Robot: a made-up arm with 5 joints. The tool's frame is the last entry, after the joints.
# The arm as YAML. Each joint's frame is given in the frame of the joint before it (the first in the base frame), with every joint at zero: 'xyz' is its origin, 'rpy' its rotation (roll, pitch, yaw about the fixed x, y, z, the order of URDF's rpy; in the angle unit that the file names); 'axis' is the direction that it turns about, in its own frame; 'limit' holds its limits. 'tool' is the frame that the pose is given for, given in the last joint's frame.
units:
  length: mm
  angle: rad
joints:
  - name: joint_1
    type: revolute
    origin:
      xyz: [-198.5, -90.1, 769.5]
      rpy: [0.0, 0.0, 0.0]
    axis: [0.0, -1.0, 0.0]
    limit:
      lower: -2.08
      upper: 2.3
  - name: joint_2
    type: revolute
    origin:
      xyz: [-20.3, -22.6, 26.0]
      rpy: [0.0, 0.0, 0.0]
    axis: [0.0, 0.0, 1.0]
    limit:
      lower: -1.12
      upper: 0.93
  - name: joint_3
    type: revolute
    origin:
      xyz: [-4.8, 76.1, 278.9]
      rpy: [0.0, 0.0, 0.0]
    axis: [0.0, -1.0, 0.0]
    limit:
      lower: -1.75
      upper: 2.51
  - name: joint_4
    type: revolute
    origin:
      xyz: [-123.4, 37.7, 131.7]
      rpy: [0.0, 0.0, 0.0]
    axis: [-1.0, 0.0, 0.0]
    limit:
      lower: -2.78
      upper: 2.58
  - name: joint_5
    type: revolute
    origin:
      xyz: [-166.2, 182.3, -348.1]
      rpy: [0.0, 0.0, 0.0]
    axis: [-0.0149, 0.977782, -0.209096]
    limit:
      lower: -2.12
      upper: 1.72
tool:
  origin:
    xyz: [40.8, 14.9, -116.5]
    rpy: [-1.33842, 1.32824, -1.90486]
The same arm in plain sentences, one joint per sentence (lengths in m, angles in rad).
The arm has five revolute joints in a row. What follows holds with every joint at zero, and every direction is one of the base frame's.
The first joint sits 0.1985 m along -x and 0.0901 m along -y and 0.7695 m along +z from the base frame's origin and rotates about -y, from -2.0800 to 2.3000 rad.
The second joint sits 0.0203 m along -x and 0.0226 m along -y and 0.0260 m along +z from the first joint and rotates about +z, from -1.1200 to 0.9300 rad.
The third joint sits 0.0048 m along -x and 0.0761 m along +y and 0.2789 m along +z from the second joint and rotates about -y, from -1.7500 to 2.5100 rad.
The fourth joint sits 0.1234 m along -x and 0.0377 m along +y and 0.1317 m along +z from the third joint and rotates about -x, from -2.7800 to 2.5800 rad.
The fifth joint sits 0.1662 m along -x and 0.1823 m along +y and 0.3481 m along -z from the fourth joint and rotates about the direction (-0.0149, 0.977782, -0.209096), from -2.1200 to 1.7200 rad.
The tool frame, which is the frame that the pose is given for, sits 0.0408 m along +x and 0.0149 m along +y and 0.1165 m along -z from the fifth joint; its axes are the base frame's turned by roll -1.3384, pitch 1.3282 and yaw -1.9049 rad (as in URDF: about the fixed x, then y, then z).

